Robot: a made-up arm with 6 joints. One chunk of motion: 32 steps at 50 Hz.
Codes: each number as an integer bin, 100 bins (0 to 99) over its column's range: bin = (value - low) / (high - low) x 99, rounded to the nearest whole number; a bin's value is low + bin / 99 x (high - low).
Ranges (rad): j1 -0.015..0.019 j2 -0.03..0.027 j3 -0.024..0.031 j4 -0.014..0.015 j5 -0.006..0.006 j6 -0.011..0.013
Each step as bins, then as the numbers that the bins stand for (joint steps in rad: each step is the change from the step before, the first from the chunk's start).
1 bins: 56 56 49 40 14 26
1 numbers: 0.00423 0.00224 0.00322 -0.00228 -0.00430 -0.00470
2 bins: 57 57 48 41 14 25
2 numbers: 0.00458 0.00282 0.00267 -0.00199 -0.00430 -0.00494
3 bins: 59 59 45 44 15 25
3 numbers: 0.00526 0.00397 0.00100 -0.00111 -0.00418 -0.00494
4 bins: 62 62 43 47 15 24
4 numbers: 0.00629 0.00570 -0.00011 -0.00023 -0.00418 -0.00518
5 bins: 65 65 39 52 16 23
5 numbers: 0.00732 0.00742 -0.00233 0.00123 -0.00406 -0.00542
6 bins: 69 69 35 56 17 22
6 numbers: 0.00870 0.00973 -0.00456 0.00240 -0.00394 -0.00567
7 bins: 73 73 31 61 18 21
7 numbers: 0.01007 0.01203 -0.00678 0.00387 -0.00382 -0.00591
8 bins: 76 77 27 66 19 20
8 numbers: 0.01110 0.01433 -0.00900 0.00533 -0.00370 -0.00615
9 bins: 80 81 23 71 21 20
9 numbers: 0.01247 0.01664 -0.01122 0.00680 -0.00345 -0.00615
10 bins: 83 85 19 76 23 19
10 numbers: 0.01351 0.01894 -0.01344 0.00826 -0.00321 -0.00639
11 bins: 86 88 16 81 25 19
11 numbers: 0.01454 0.02067 -0.01511 0.00973 -0.00297 -0.00639
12 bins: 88 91 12 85 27 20
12 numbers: 0.01522 0.02239 -0.01733 0.01090 -0.00273 -0.00615
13 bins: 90 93 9 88 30 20
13 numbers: 0.01591 0.02355 -0.01900 0.01178 -0.00236 -0.00615
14 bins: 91 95 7 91 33 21
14 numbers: 0.01625 0.02470 -0.02011 0.01266 -0.00200 -0.00591
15 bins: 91 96 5 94 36 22
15 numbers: 0.01625 0.02527 -0.02122 0.01354 -0.00164 -0.00567
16 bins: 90 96 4 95 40 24
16 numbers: 0.01591 0.02527 -0.02178 0.01383 -0.00115 -0.00518
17 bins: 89 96 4 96 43 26
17 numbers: 0.01557 0.02527 -0.02178 0.01412 -0.00079 -0.00470
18 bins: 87 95 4 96 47 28
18 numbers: 0.01488 0.02470 -0.02178 0.01412 -0.00030 -0.00421
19 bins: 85 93 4 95 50 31
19 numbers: 0.01419 0.02355 -0.02178 0.01383 0.00006 -0.00348
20 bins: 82 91 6 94 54 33
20 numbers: 0.01316 0.02239 -0.02067 0.01354 0.00055 -0.00300
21 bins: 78 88 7 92 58 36
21 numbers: 0.01179 0.02067 -0.02011 0.01295 0.00103 -0.00227
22 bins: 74 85 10 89 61 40
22 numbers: 0.01041 0.01894 -0.01844 0.01207 0.00139 -0.00130
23 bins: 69 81 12 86 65 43
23 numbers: 0.00870 0.01664 -0.01733 0.01119 0.00188 -0.00058
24 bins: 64 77 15 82 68 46
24 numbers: 0.00698 0.01433 -0.01567 0.01002 0.00224 0.00015
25 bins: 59 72 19 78 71 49
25 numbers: 0.00526 0.01145 -0.01344 0.00885 0.00261 0.00088
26 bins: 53 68 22 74 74 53
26 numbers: 0.00320 0.00915 -0.01178 0.00768 0.00297 0.00185
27 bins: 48 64 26 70 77 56
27 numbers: 0.00148 0.00685 -0.00956 0.00651 0.00333 0.00258
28 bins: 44 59 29 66 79 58
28 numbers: 0.00011 0.00397 -0.00789 0.00533 0.00358 0.00306
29 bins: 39 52 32 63 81 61
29 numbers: -0.00161 -0.00006 -0.00622 0.00445 0.00382 0.00379
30 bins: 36 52 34 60 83 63
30 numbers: -0.00264 -0.00006 -0.00511 0.00358 0.00406 0.00427
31 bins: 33 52 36 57 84 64
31 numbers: -0.00367 -0.00006 -0.00400 0.00270 0.00418 0.00452
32 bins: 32 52 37 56 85 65
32 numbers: -0.00401 -0.00006 -0.00344 0.00240 0.00430 0.00476
